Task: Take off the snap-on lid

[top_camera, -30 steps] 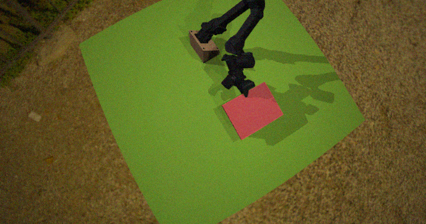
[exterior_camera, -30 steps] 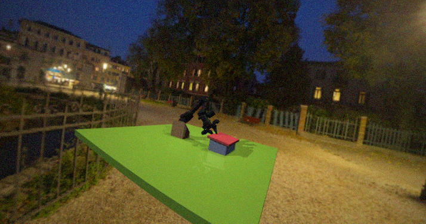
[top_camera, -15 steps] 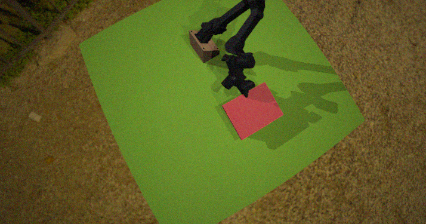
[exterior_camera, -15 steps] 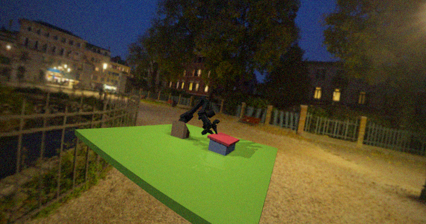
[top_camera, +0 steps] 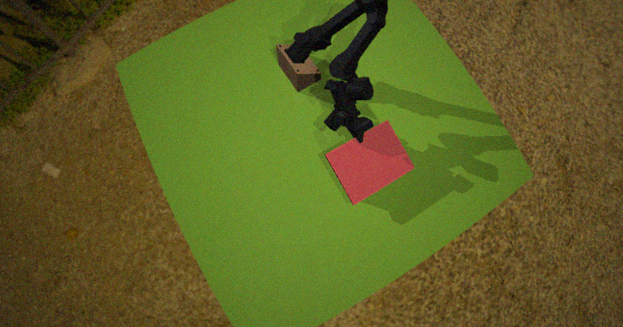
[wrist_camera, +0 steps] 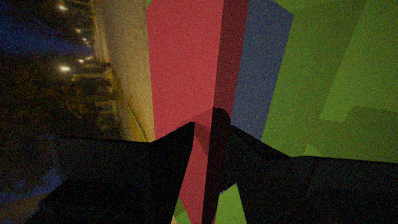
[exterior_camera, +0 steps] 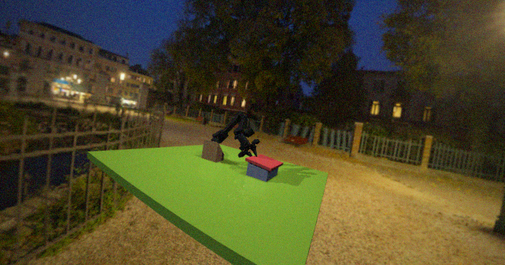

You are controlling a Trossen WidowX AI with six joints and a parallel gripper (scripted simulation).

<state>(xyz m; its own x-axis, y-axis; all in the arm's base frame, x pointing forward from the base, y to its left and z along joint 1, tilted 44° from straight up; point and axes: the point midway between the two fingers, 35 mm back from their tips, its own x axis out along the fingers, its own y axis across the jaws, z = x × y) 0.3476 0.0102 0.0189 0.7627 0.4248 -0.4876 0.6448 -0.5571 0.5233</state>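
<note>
The red lid lies 8 cm ahead of my gripper tip. Also, from my gripper tip: storage box 7 cm ahead, 5 cm below.
</note>
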